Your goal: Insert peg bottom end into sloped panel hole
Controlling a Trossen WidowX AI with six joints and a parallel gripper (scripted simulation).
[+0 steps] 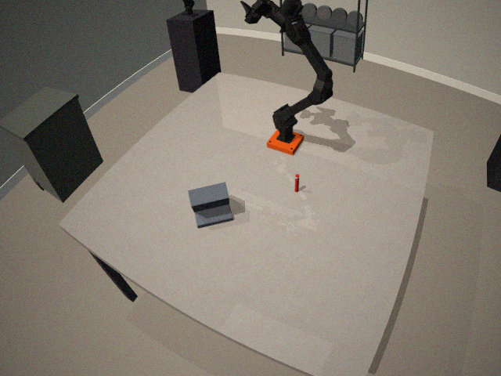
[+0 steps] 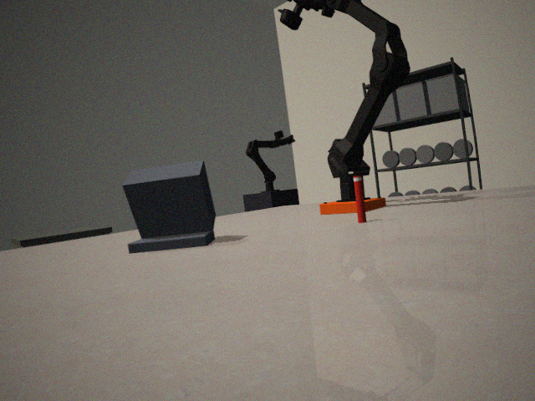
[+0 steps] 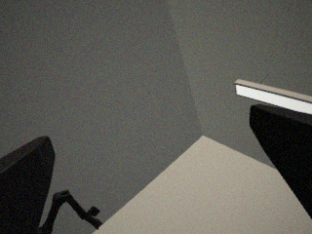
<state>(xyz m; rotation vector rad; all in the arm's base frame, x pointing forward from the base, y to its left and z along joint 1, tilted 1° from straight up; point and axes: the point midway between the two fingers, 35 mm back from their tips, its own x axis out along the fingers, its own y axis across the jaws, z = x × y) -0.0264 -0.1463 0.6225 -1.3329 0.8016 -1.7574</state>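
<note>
The round red peg lies 61 cm below my gripper tip, 32 cm to the left of it and 28 cm ahead of it. The rest, counted from my gripper tip: grey sloped panel: 59 cm below, 50 cm ahead, 9 cm to the left.
</note>
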